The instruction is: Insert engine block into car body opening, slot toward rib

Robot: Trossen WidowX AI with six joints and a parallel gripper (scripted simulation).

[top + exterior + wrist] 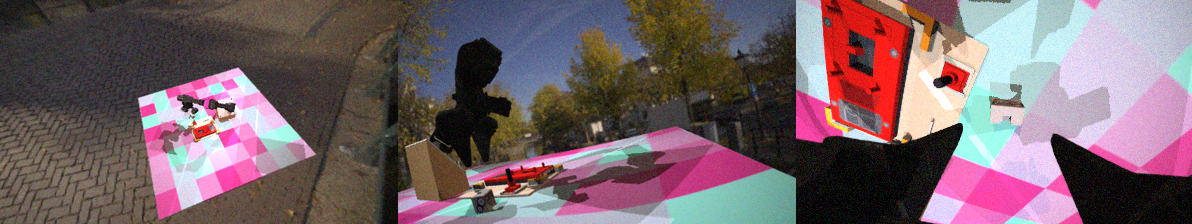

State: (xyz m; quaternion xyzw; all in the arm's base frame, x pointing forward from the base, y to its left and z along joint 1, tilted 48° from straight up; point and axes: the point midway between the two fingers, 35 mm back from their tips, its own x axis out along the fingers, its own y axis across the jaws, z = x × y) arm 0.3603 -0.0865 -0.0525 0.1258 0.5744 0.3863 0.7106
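Right now my gripper tip is 10 mm past the engine block, 10 mm to the left of it and 70 mm above it.
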